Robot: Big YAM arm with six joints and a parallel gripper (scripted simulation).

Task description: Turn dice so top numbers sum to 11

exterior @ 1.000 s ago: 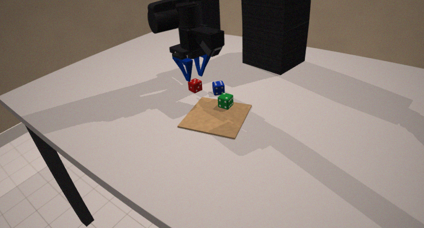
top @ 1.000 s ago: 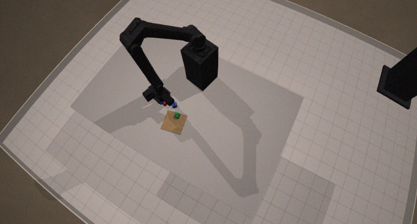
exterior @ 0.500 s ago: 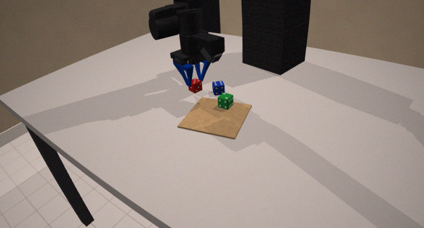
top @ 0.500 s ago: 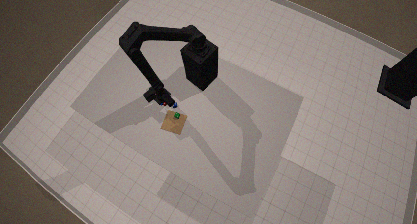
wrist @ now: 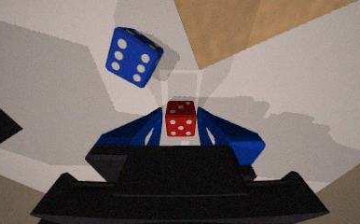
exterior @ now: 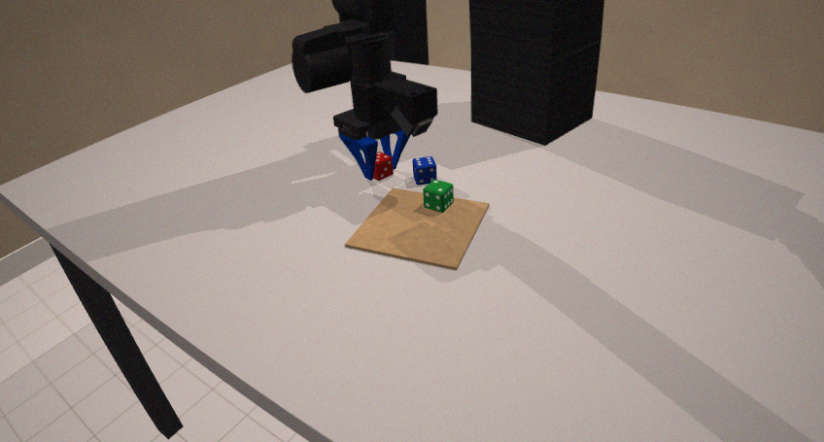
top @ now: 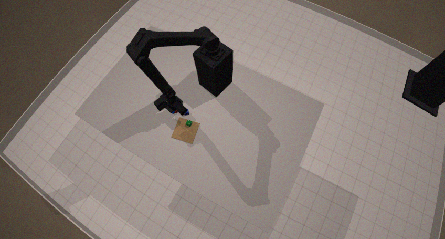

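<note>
The red die is right at my hand. Also, from my hand: tan mat: 130 mm to the left, 70 mm ahead, 10 mm below; then green die: 130 mm to the left, 30 mm ahead, 10 mm above; then blue die: 70 mm to the left, 20 mm behind.
</note>
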